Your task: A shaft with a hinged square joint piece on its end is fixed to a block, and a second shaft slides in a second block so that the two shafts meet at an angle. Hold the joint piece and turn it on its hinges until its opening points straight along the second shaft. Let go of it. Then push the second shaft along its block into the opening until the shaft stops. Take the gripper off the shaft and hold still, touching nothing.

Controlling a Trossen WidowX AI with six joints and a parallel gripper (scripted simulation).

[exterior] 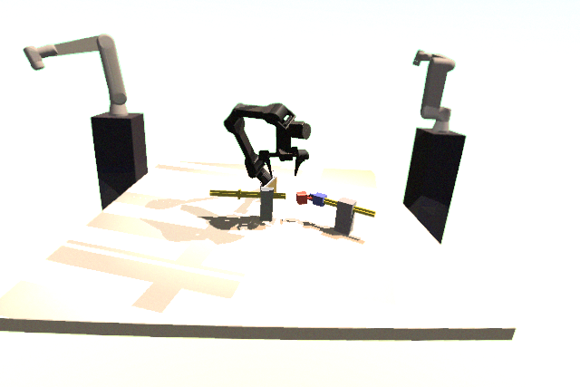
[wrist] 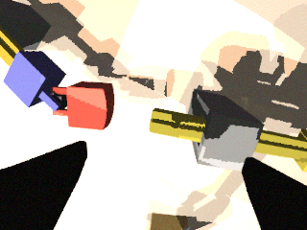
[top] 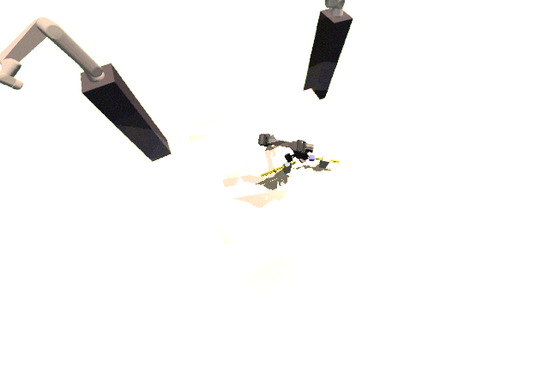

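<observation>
My gripper tip is 90 mm above the red joint piece and 80 mm to the right of it.
</observation>
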